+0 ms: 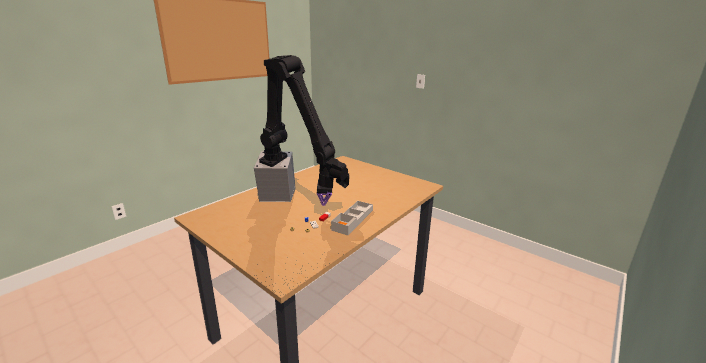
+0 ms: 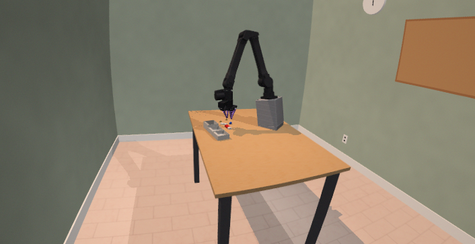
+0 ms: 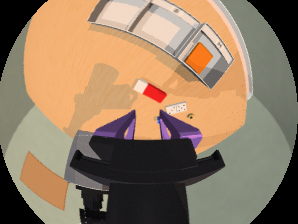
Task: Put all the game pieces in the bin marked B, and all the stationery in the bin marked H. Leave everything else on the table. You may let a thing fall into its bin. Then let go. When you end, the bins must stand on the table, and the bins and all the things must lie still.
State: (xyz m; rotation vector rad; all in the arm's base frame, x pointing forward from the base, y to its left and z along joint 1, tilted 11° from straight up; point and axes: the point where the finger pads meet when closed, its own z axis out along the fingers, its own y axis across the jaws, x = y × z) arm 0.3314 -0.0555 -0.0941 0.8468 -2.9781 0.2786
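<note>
The red piece lies 7 cm below my hand, 1 cm to the left of it and 1 cm ahead of it. Round my hand: white domino: 8 cm to the right, 7 cm below; then blue piece: 7 cm to the right, 7 cm below, 5 cm behind; then orange block: 12 cm ahead, 7 cm below, 3 cm to the right.
</note>
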